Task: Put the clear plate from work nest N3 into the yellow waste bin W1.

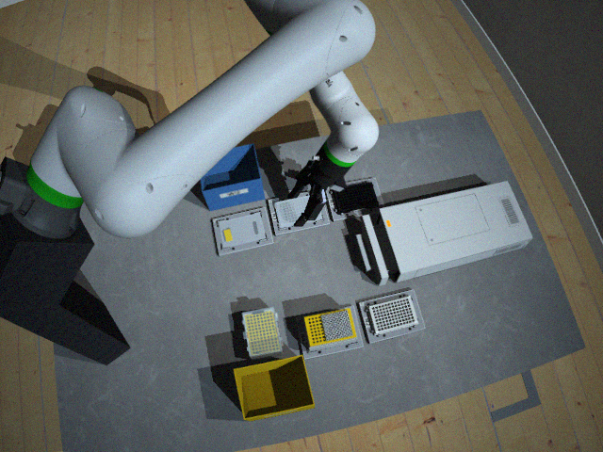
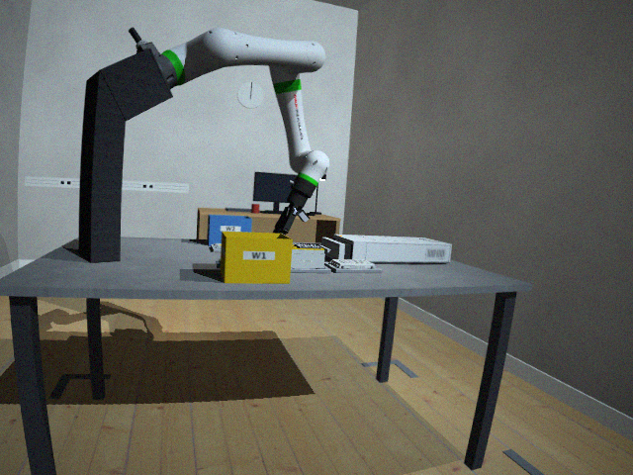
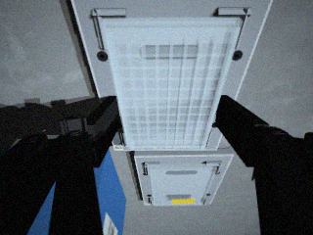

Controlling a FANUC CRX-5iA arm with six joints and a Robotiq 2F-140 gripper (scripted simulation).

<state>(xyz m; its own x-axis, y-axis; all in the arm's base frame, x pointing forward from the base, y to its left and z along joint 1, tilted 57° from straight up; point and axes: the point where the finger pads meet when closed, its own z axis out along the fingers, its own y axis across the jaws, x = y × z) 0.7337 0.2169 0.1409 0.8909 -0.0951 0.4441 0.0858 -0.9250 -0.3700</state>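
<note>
The clear plate lies 2 cm below my hand. Round my hand: N3 label (7 cm behind, 3 cm below, 1 cm to the right); black plate (17 cm ahead, 3 cm to the left, 2 cm below); blue bin (20 cm behind, 11 cm to the left).
</note>
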